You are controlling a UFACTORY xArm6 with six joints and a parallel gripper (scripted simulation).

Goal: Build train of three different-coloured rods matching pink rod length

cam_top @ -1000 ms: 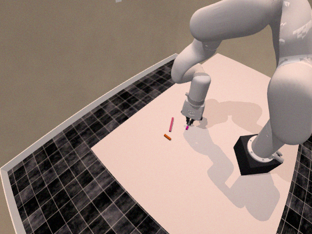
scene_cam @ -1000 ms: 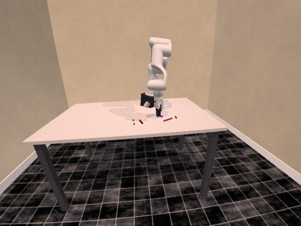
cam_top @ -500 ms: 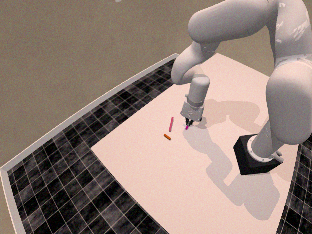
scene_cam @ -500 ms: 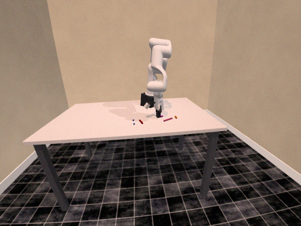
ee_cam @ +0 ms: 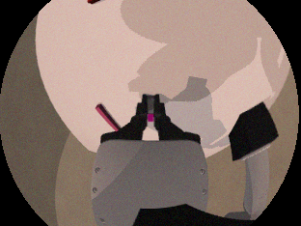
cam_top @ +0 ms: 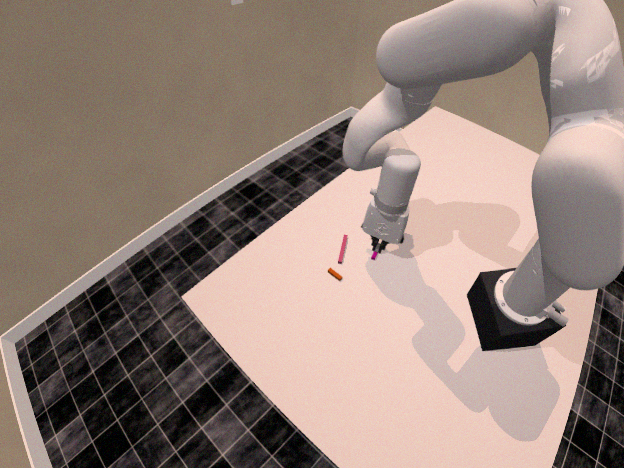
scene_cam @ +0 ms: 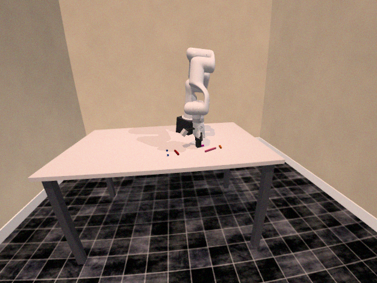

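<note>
Right now my hand is 2 cm above the grey rod. From my hand the other things lie so: magenta rod: 3 cm to the left, 2 cm below, 1 cm behind; then orange rod: 15 cm to the left, 2 cm below, 2 cm ahead; then pink rod: 7 cm to the left, 6 cm ahead, 2 cm below.
</note>
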